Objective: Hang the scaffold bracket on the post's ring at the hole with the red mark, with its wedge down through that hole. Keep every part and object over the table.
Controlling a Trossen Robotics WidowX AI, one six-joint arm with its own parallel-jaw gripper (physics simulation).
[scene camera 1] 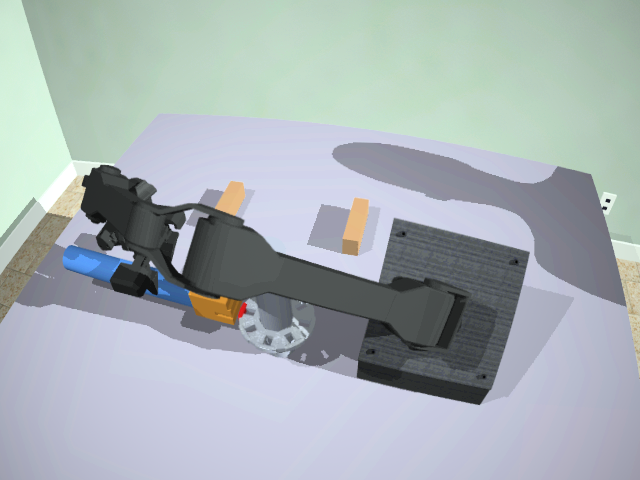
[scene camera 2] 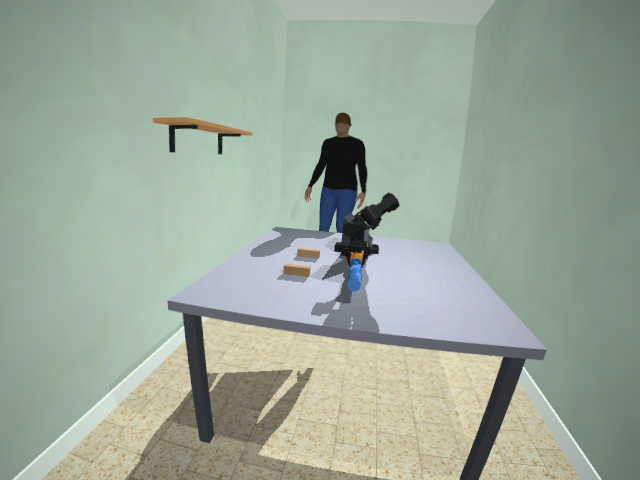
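Observation:
The scaffold bracket is a blue tube (scene camera 1: 87,262) (scene camera 2: 354,279) with an orange head (scene camera 1: 214,308) (scene camera 2: 356,255). My gripper (scene camera 1: 153,268) (scene camera 2: 356,249) is shut on the blue tube and holds it raised above the table, its head towards the post. The grey post (scene camera 1: 275,312) carries a pale ring (scene camera 1: 278,343) with holes, partly hidden by my arm in the scene camera 1 view. A red piece (scene camera 1: 242,310) shows between the orange head and the ring's left edge; I cannot tell whether it is the mark or part of the wedge. Whether the head touches the ring is unclear.
Two wooden blocks (scene camera 1: 231,198) (scene camera 1: 355,226) (scene camera 2: 296,270) (scene camera 2: 308,253) lie on the table (scene camera 1: 155,413) (scene camera 2: 423,310). My arm's dark base plate (scene camera 1: 413,253) is right of the post in the scene camera 1 view. A person (scene camera 2: 343,162) stands behind the table.

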